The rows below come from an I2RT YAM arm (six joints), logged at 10 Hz.
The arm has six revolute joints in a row. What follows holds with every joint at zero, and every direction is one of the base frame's. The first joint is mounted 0.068 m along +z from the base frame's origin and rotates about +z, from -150 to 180 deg. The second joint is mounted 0.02 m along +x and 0.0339 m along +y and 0.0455 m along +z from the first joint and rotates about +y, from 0 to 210 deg. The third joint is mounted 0.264 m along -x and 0.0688 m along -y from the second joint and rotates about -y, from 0 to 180 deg. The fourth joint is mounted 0.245 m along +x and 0.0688 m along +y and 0.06 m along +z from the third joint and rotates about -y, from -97 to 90 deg. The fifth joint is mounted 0.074 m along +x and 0.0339 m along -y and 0.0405 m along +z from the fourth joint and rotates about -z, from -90 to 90 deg. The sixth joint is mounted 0.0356 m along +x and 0.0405 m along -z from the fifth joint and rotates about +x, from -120 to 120 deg. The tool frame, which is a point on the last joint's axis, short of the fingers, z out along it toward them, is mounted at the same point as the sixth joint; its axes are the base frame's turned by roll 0, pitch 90 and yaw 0 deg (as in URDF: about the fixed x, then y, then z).
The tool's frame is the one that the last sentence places.
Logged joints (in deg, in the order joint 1, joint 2, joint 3, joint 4, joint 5, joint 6), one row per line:
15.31 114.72 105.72 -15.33 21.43 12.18
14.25 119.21 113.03 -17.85 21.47 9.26
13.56 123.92 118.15 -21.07 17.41 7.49
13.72 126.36 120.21 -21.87 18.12 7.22
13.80 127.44 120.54 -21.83 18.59 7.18
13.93 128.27 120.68 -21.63 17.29 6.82
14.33 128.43 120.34 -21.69 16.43 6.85
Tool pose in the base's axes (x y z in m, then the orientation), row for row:
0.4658 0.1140 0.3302 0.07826 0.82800 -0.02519 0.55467
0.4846 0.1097 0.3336 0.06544 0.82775 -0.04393 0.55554
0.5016 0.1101 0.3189 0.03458 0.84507 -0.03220 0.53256
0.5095 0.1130 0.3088 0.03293 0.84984 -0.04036 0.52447
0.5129 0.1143 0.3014 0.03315 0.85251 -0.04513 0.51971
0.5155 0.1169 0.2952 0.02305 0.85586 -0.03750 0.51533
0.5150 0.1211 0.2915 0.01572 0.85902 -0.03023 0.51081
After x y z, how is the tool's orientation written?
As a quaternion, x y z w.
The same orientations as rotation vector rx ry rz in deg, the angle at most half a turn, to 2 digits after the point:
10.59 112.07 -3.41
8.85 112.00 -5.94
4.72 115.46 -4.40
4.51 116.52 -5.53
4.55 117.12 -6.20
3.17 117.81 -5.16
2.17 118.47 -4.17

